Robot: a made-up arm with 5 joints.
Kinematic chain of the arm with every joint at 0, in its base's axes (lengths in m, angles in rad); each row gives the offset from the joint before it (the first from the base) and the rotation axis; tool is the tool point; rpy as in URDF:
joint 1: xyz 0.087 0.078 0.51 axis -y
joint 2: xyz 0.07 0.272 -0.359 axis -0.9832 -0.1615 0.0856
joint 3: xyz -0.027 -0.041 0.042 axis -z
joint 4: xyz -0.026 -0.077 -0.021 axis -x
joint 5: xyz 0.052 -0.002 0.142 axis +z
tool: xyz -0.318 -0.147 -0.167 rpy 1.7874 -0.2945 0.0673
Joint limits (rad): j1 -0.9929..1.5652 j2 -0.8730..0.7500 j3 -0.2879..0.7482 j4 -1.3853..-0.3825 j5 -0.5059..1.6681
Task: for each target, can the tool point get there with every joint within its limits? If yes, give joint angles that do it. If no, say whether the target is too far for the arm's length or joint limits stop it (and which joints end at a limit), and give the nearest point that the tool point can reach.
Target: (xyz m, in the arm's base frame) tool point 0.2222 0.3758 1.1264
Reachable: no: joint limits stop it (at a limit: joint 1, joint 2, joint 3, joint 4, joint 5) | nearest point 0.2947 0.0643 0.8640 | short by 0.414 m
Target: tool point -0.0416 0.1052 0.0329
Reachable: yes | joints 0.2239 0.2042 -0.0126 -0.7918 0.0527
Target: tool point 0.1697 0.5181 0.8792
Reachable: no: joint limits stop it (at a limit: joint 1, joint 2, joint 3, joint 4, joint 5) | nearest point -0.1743 0.4164 0.5806 | short by 0.467 m
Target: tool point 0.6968 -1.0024 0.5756
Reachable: no: too far | nearest point 0.5283 -0.1038 0.5575 | short by 0.914 m
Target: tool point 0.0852 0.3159 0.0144
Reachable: yes | joints 0.6205 -0.3458 0.1924 -1.1253 -0.2563
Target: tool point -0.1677 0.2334 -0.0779
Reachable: yes | joints 0.0247 -0.5608 0.3445 -0.6064 0.4278
